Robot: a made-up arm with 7 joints.
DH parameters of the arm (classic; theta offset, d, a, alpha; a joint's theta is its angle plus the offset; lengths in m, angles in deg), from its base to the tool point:
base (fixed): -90 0.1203 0 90
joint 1: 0 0.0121 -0.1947 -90
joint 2: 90 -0.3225 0.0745 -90
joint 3: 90 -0.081 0.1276 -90
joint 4: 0 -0.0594 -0.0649 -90
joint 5: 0 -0.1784 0.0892 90
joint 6: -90 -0.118 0.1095 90
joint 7: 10.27 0 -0.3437 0
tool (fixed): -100.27 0.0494 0 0
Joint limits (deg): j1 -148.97..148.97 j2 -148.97..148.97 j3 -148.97..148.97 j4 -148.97..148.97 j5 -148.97..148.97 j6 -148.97..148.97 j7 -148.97..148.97
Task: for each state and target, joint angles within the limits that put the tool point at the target. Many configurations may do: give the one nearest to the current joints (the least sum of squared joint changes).
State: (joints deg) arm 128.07 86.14 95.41 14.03 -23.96 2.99 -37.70
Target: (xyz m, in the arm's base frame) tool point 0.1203 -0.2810 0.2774
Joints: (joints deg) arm 138.21 88.25 105.34 13.73 -26.33 -18.69 -27.31
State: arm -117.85 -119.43 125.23 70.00 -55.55 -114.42 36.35
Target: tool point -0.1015 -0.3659 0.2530
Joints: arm -137.78 -119.96 143.19 52.92 -75.24 -120.17 17.43
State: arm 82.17 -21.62 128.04 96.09 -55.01 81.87 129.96
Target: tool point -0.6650 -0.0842 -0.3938
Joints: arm 68.78 -55.13 109.57 74.27 -32.26 58.43 125.70
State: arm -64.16 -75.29 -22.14 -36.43 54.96 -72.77 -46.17
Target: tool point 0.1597 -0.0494 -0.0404
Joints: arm -41.69 -65.37 -43.82 -37.95 67.54 -89.98 -17.98
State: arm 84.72 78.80 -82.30 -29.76 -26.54 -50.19 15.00
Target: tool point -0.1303 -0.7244 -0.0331
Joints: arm 127.81 93.52 -60.04 -31.88 -46.00 -64.08 5.84
